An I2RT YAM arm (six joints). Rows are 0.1 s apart.
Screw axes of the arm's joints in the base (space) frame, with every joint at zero. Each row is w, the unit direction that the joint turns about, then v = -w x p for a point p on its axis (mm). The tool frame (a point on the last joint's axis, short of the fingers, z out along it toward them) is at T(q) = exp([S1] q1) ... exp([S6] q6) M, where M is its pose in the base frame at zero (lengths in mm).
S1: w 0 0 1 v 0 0 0
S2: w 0 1 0 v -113.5 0 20
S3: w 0 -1 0 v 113.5 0 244
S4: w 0 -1 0 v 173.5 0 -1
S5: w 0 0 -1 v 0 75 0
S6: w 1 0 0 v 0 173.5 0
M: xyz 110.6 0 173.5 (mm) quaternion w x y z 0.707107 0 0.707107 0
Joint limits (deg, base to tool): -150..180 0..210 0..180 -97..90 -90..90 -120..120
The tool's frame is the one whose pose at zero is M.
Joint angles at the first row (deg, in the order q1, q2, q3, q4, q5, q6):
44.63 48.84 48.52 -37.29 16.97 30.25
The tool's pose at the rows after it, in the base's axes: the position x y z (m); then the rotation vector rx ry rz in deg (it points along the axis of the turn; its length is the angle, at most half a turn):
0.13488 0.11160 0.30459 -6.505 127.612 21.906
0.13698 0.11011 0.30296 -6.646 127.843 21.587
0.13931 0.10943 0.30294 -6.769 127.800 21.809
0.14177 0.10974 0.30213 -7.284 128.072 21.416
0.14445 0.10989 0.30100 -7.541 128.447 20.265
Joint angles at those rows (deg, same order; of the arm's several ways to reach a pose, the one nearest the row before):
42.84 48.36 48.45 -38.07 16.14 29.10
41.89 48.47 48.17 -37.82 15.45 28.39
41.06 48.70 48.16 -37.34 14.62 27.82
40.53 49.26 48.24 -37.13 14.17 27.10
40.04 49.95 48.39 -37.18 14.33 26.42

